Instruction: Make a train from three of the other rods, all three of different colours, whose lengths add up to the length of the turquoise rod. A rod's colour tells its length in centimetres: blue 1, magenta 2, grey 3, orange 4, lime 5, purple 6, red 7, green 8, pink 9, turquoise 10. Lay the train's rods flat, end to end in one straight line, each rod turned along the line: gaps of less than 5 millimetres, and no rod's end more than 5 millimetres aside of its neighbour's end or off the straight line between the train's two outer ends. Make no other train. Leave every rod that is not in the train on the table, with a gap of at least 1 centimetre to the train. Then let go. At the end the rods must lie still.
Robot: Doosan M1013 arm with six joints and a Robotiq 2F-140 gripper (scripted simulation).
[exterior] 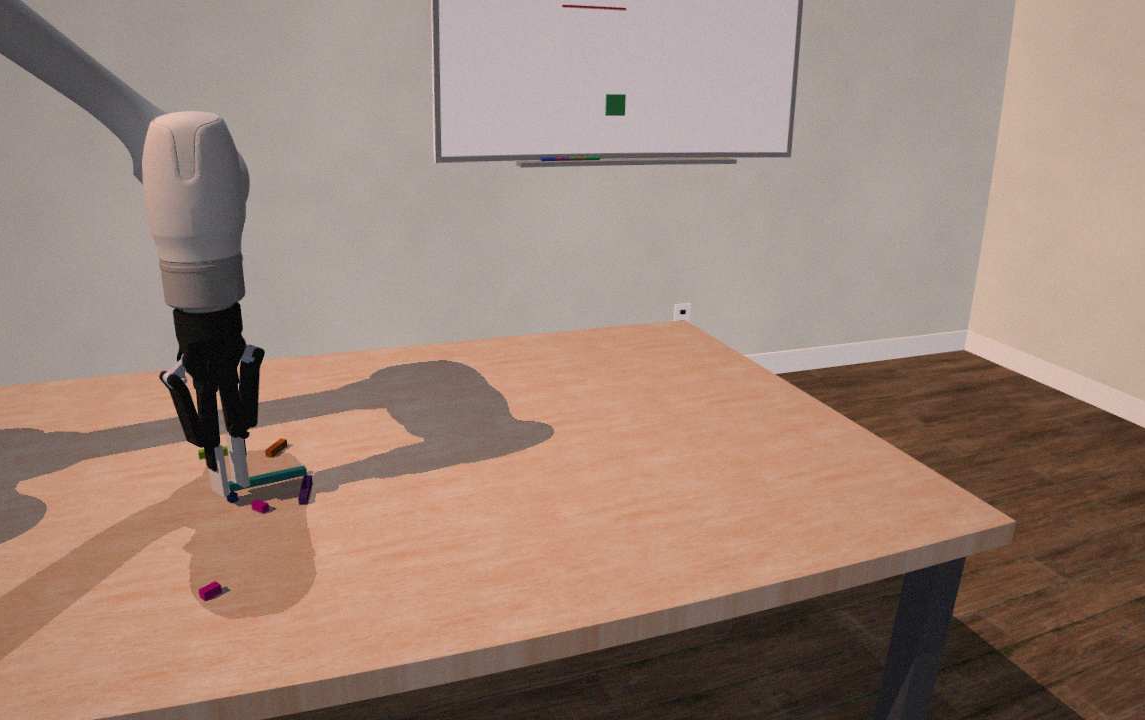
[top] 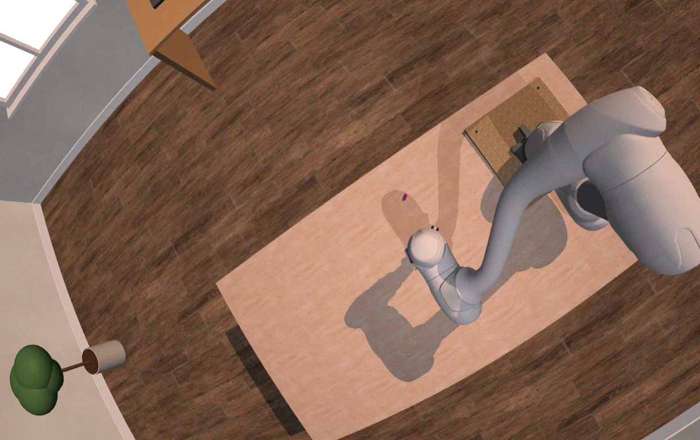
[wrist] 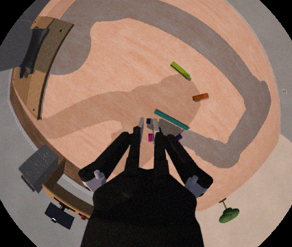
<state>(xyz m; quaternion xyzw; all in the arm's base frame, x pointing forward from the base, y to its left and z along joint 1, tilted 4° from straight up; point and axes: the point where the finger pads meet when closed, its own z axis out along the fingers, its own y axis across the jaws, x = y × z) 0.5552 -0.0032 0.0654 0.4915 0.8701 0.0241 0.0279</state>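
Right now the blue rod is 5 cm below my hand. From my hand the other things lie so: purple rod 9 cm ahead, 5 cm below, 1 cm to the right; turquoise rod 5 cm below, 5 cm ahead, 4 cm to the left; lime rod 14 cm to the left, 5 cm below, 1 cm behind.
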